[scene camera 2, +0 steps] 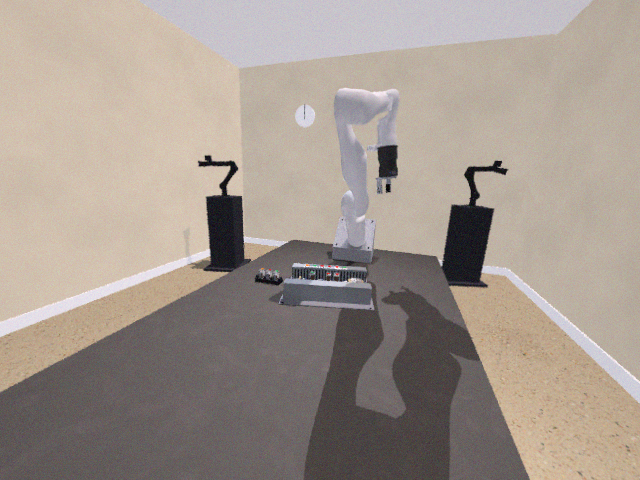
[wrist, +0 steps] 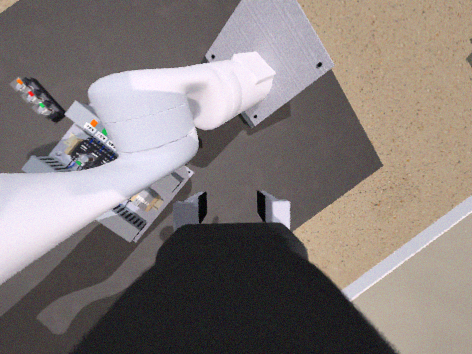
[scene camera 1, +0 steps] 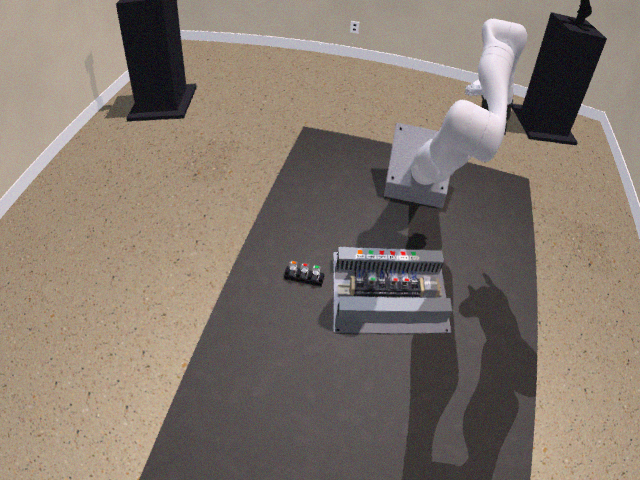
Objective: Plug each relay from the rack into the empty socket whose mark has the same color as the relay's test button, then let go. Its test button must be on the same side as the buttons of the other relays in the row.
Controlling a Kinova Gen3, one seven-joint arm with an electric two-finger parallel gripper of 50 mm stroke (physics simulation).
Labels:
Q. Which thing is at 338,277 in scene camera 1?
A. A panel.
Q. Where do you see a panel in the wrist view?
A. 151,215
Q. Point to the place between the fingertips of the gripper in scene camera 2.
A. At 384,193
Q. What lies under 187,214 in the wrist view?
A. The gripper.

